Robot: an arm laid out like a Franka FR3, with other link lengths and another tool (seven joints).
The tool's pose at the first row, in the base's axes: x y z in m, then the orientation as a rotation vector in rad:
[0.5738 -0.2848 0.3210 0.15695 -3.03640 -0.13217]
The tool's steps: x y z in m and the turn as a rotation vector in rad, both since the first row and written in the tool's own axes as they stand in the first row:
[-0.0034 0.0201 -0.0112 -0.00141 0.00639 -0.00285]
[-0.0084 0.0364 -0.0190 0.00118 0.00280 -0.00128]
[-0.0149 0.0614 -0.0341 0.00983 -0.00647 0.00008]
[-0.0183 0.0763 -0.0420 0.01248 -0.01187 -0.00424]
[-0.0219 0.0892 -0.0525 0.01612 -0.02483 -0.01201]
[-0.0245 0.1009 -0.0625 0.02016 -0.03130 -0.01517]
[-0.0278 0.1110 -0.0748 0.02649 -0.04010 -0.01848]
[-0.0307 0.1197 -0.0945 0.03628 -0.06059 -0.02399]
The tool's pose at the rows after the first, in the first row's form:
[0.5763 -0.2654 0.3336 0.16128 -3.02976 -0.13376]
[0.5805 -0.2494 0.3424 0.15904 -3.03370 -0.13015]
[0.5860 -0.2251 0.3590 0.15747 -3.04393 -0.11800]
[0.5887 -0.2107 0.3679 0.16416 -3.04942 -0.11491]
[0.5921 -0.1983 0.3792 0.17613 -3.06237 -0.11141]
[0.5945 -0.1873 0.3899 0.18121 -3.06908 -0.10620]
[0.5981 -0.1779 0.4027 0.18669 -3.07831 -0.09770]
[0.6021 -0.1706 0.4228 0.19576 -3.09936 -0.08521]

